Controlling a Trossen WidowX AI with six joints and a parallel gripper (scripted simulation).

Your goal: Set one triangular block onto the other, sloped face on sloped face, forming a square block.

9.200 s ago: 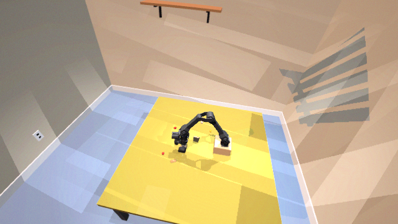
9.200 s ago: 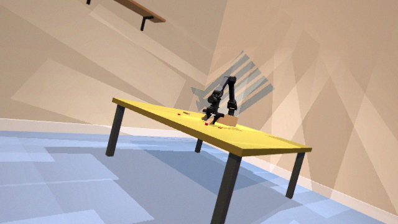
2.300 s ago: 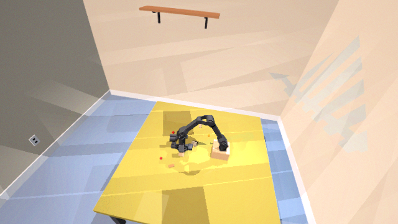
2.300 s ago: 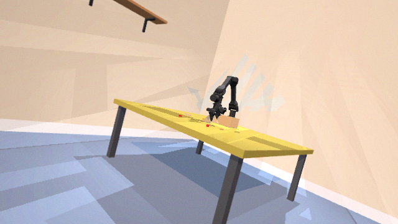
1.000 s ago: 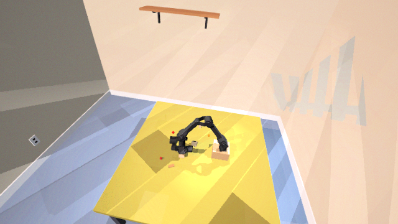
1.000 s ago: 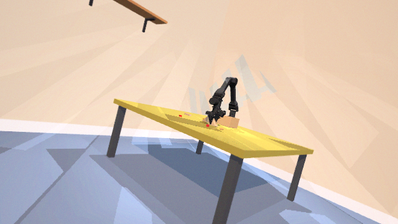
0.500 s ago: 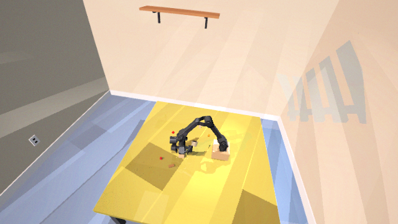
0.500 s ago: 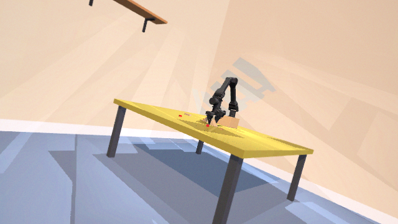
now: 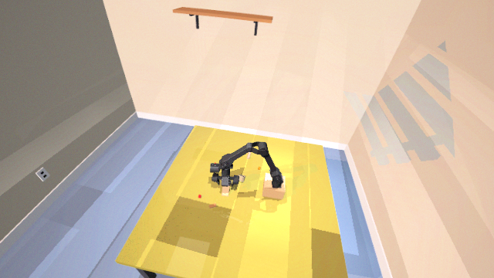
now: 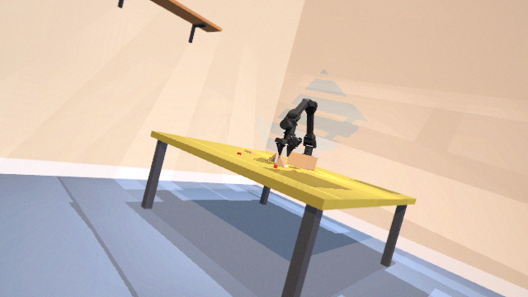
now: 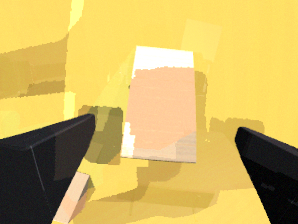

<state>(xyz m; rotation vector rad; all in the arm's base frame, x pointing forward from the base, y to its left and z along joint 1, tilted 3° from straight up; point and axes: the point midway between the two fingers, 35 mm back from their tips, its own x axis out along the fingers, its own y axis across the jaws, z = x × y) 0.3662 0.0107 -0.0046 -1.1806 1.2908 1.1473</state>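
Now: gripper tip 50 mm above the block and 10 mm to the left of it.
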